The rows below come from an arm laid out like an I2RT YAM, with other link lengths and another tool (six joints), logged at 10 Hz.
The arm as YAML. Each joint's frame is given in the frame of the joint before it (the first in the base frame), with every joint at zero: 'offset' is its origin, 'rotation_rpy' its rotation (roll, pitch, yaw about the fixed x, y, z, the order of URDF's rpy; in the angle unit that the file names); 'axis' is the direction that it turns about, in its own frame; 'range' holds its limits. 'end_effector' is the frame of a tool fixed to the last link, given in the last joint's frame.
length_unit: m
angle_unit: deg
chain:
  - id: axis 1
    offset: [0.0, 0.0, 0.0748]
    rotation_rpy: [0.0, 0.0, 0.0]
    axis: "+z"
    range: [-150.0, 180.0]
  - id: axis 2
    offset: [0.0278, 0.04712, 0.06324]
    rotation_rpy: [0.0, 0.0, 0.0]
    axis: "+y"
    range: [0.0, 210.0]
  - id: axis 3
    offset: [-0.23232, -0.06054, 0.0]
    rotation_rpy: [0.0, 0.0, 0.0]
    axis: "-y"
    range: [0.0, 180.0]
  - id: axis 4
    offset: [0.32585, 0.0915, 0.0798]
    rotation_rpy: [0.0, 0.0, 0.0]
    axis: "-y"
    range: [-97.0, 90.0]
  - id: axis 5
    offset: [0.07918, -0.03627, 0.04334]
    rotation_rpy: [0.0, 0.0, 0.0]
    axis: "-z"
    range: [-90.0, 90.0]
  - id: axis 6
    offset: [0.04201, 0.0, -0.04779]
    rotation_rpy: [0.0, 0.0, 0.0]
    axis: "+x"
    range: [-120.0, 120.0]
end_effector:
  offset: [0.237, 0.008, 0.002]
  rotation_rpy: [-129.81, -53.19, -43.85]
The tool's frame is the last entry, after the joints.
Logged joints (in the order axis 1, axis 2, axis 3, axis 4, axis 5, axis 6), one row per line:
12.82 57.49 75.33 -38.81 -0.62 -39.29
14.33 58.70 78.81 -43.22 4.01 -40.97
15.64 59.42 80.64 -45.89 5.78 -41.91
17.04 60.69 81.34 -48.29 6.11 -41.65
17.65 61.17 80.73 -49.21 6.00 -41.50
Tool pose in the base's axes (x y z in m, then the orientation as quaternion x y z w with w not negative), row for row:
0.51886 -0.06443 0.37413 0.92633 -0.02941 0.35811 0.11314
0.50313 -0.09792 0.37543 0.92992 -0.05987 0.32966 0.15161
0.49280 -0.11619 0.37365 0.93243 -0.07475 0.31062 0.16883
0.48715 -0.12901 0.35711 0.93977 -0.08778 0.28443 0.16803
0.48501 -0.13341 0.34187 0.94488 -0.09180 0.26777 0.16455
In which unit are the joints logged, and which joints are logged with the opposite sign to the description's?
The joints are logged in degrees. Opposite sign: axis 1.
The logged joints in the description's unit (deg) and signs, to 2 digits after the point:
-12.82 57.49 75.33 -38.81 -0.62 -39.29
-14.33 58.70 78.81 -43.22 4.01 -40.97
-15.64 59.42 80.64 -45.89 5.78 -41.91
-17.04 60.69 81.34 -48.29 6.11 -41.65
-17.65 61.17 80.73 -49.21 6.00 -41.50

